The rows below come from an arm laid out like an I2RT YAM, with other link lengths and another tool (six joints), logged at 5 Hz.
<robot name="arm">
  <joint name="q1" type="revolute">
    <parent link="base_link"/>
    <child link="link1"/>
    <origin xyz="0 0 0.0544"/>
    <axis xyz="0 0 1"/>
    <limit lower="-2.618" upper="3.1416"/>
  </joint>
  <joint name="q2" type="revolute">
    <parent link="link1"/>
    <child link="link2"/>
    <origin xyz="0.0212 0.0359 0.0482" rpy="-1.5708 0 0"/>
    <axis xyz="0 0 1"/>
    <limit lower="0" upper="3.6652"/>
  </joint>
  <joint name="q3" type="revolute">
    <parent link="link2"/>
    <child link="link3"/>
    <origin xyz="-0.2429 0 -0.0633" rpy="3.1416 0 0"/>
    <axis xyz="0 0 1"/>
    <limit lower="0" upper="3.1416"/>
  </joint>
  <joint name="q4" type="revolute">
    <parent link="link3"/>
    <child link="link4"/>
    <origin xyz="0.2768 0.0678 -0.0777"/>
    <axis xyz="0 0 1"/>
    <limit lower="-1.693" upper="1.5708"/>
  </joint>
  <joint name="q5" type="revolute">
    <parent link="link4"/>
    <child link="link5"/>
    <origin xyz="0.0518 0.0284 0.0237" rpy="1.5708 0 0"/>
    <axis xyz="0 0 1"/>
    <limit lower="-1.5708" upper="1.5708"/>
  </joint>
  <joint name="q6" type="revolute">
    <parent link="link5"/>
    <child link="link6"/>
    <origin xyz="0.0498 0 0.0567" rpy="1.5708 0 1.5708"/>
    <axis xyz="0 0 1"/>
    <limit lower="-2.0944" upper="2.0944"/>
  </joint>
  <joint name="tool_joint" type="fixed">
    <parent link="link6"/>
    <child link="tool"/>
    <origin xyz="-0.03 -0.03 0.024" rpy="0.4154 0 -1.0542"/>
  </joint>
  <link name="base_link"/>
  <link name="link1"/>
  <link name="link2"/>
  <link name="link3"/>
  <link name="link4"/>
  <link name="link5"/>
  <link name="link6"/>
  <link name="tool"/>
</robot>
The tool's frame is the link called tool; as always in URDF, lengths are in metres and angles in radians.
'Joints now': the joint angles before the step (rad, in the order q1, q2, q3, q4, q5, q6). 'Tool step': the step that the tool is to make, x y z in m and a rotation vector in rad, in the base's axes. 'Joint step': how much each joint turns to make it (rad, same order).
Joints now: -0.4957 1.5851 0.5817 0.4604 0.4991 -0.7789
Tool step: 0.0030 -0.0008 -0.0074 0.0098 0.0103 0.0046
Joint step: 0.0008 0.0410 0.0132 0.0134 -0.0051 0.0014
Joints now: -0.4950 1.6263 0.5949 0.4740 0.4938 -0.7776
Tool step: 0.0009 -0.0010 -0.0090 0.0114 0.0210 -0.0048
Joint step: -0.0004 0.0401 0.0106 0.0044 0.0037 0.0027
